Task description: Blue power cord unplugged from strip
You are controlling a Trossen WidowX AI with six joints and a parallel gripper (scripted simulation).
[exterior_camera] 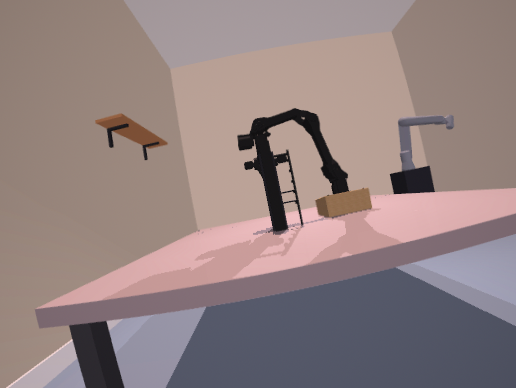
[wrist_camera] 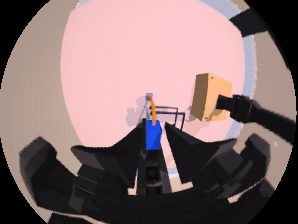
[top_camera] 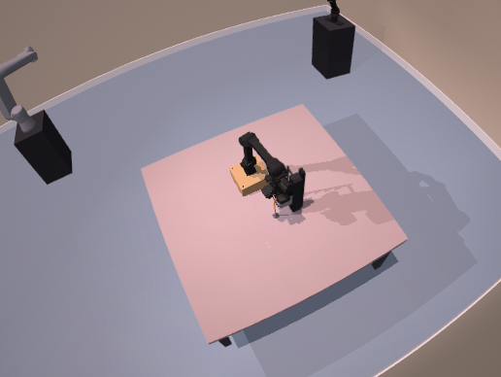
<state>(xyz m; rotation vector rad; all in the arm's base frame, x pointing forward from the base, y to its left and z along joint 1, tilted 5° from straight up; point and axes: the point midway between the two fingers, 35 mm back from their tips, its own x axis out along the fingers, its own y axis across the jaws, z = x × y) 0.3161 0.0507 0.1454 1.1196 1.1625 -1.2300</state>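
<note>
Now: the blue plug 5 cm to the left of my gripper tip, 1 cm below it and 1 cm behind it. Round my gripper tip: black power strip (12 cm to the left, 5 cm below, 1 cm behind).
</note>
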